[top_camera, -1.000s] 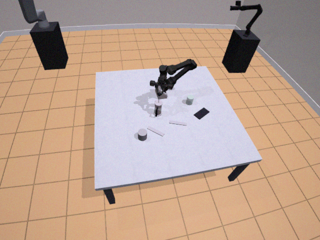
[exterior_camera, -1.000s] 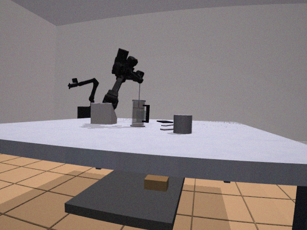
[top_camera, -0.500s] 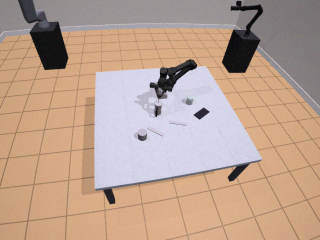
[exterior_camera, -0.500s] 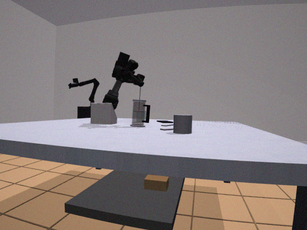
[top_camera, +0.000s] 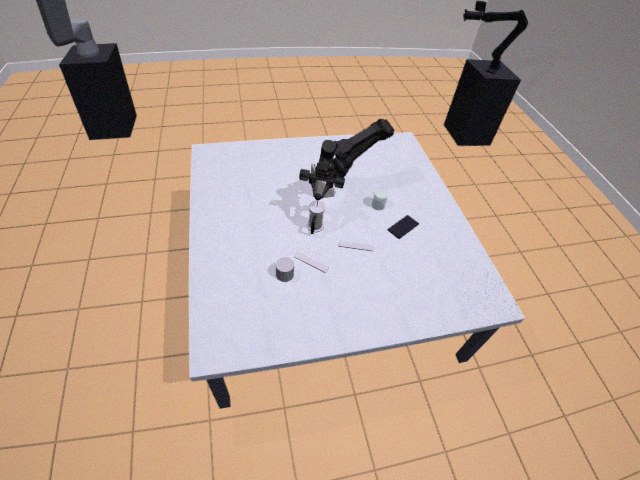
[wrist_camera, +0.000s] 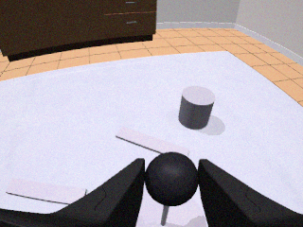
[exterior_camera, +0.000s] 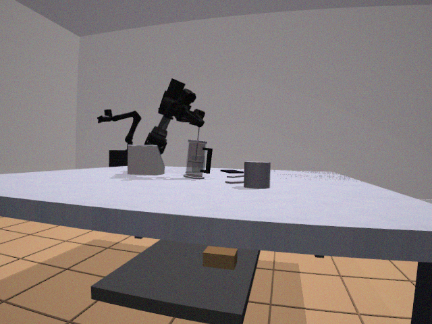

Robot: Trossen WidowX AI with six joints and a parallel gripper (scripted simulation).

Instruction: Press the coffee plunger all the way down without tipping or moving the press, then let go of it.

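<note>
The glass coffee press is 10 cm below my gripper tip. Round my gripper tip: black slab 2 cm ahead, 42 cm to the left, 20 cm below; then grey cylinder 22 cm ahead, 16 cm to the right, 17 cm below.
</note>
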